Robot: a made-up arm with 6 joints. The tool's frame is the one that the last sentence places.
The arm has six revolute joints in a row. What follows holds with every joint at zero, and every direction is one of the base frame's.
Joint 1 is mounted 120.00 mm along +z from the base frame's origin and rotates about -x.
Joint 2 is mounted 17.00 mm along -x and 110.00 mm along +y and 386.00 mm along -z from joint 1 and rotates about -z.
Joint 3 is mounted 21.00 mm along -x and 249.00 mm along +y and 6.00 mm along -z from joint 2 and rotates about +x.
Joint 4 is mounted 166.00 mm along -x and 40.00 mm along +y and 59.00 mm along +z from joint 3 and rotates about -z.
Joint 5 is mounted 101.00 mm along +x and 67.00 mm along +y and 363.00 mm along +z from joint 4 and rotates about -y.
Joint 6 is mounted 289.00 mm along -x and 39.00 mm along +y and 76.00 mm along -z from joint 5 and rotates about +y.
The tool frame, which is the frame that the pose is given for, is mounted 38.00 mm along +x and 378.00 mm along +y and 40.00 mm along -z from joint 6; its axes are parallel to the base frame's.
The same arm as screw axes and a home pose.
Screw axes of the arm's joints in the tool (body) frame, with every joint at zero. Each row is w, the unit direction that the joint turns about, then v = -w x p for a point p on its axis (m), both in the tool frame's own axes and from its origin. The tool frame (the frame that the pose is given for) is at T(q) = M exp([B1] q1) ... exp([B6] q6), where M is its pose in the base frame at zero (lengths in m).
B1 = (-1, 0, 0, 0.0000, -0.0860, -0.8830)
B2 = (0, 0, -1, 0.7730, 0.3370, 0.0000)
B3 = (1, 0, 0, 0.0000, -0.3060, 0.5240)
B4 = (0, 0, -1, 0.4840, 0.1500, 0.0000)
B5 = (0, -1, 0, 0.1160, 0.0000, -0.2510)
B6 = (0, 1, 0, -0.0400, 0.0000, -0.0380)
M =
1 0 0 -0.3540
0 1 0 0.8830
0 0 1 0.0340
0 0 0 1

